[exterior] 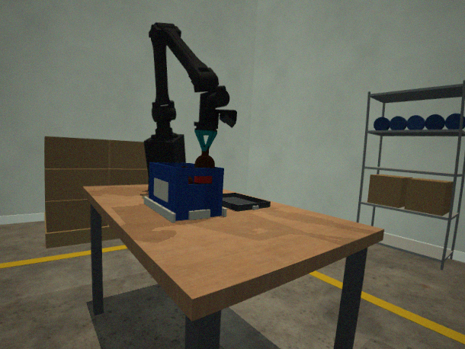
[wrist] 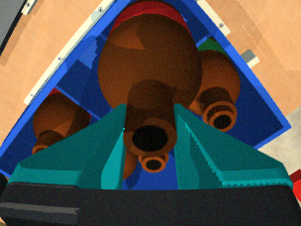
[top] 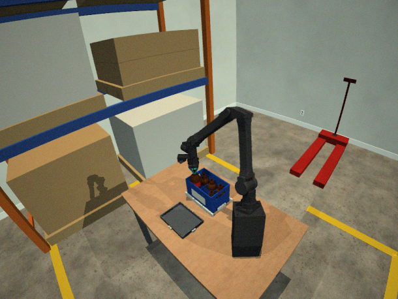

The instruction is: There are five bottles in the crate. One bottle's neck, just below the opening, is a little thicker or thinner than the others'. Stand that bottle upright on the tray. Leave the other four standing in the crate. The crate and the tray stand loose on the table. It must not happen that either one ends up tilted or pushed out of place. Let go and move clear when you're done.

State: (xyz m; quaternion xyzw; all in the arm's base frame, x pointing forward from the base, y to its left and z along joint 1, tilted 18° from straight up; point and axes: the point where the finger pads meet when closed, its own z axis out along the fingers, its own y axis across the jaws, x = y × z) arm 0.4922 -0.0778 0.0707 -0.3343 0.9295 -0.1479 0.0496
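The bottle lies 60 mm below my hand. The rest, counted from my hand: crate (90 mm behind, 30 mm to the right, 160 mm below); dark tray (80 mm behind, 250 mm to the left, 230 mm below).
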